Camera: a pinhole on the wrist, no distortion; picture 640 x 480 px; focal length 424.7 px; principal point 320.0 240.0 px. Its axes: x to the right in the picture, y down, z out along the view. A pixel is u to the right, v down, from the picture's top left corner.
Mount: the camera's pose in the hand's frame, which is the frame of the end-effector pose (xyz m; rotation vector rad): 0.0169 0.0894 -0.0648 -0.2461 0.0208 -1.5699
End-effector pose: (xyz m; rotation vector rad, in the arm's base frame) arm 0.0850 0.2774 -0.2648 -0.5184 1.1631 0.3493
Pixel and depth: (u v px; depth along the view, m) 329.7 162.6 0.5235
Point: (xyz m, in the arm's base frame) 0.3692 0.6625 -0.1676
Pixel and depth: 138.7 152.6 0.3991
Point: 0.1660 0.7146 -0.2375
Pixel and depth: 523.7 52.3 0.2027
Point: 0.1850 0.3870 -0.1869
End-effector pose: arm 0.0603 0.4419 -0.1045 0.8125 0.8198 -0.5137
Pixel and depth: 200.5 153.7 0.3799
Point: 0.3651 0.3489 0.1263
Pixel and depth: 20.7 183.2 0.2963
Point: 0.3936 0.4811 0.1035
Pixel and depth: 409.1 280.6 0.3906
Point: 0.3143 0.2115 -0.0393
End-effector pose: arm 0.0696 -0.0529 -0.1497 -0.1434 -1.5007 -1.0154
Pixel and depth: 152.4 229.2 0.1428
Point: 0.1139 0.0736 -0.0260
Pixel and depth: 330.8 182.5 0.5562
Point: -0.2094 0.3444 0.0300
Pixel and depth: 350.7 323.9 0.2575
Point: -0.0248 0.0779 0.0239
